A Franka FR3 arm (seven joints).
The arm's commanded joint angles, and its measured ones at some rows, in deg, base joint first. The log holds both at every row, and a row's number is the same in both.
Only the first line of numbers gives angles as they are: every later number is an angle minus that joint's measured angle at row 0.
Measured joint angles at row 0:
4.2 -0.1 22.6 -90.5 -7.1 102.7 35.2
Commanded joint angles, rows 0 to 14:
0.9 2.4 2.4 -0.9 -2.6 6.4 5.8
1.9 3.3 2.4 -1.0 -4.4 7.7 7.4
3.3 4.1 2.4 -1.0 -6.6 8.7 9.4
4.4 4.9 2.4 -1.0 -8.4 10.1 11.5
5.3 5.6 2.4 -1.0 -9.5 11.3 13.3
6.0 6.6 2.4 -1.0 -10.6 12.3 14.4
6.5 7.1 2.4 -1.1 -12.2 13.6 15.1
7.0 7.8 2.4 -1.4 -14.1 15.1 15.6
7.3 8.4 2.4 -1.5 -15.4 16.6 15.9
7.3 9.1 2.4 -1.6 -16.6 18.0 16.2
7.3 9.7 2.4 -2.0 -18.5 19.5 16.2
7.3 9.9 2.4 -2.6 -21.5 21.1 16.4
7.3 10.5 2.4 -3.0 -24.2 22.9 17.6
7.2 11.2 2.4 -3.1 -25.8 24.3 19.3
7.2 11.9 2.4 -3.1 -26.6 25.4 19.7
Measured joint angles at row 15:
7.3 10.5 2.4 -1.9 -22.3 21.1 16.5
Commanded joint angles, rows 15 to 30:
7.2 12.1 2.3 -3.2 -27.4 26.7 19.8
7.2 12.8 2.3 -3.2 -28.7 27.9 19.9
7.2 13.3 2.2 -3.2 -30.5 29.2 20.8
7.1 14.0 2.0 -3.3 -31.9 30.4 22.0
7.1 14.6 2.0 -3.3 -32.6 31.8 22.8
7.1 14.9 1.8 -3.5 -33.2 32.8 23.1
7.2 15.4 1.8 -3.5 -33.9 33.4 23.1
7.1 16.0 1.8 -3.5 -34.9 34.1 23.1
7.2 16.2 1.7 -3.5 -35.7 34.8 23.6
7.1 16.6 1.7 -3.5 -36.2 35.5 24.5
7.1 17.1 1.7 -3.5 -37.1 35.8 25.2
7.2 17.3 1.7 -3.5 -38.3 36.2 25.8
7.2 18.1 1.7 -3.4 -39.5 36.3 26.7
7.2 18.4 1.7 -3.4 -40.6 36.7 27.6
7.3 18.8 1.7 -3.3 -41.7 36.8 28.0
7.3 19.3 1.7 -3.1 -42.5 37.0 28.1
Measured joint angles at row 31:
7.3 18.1 1.8 -2.9 -39.0 35.0 25.5
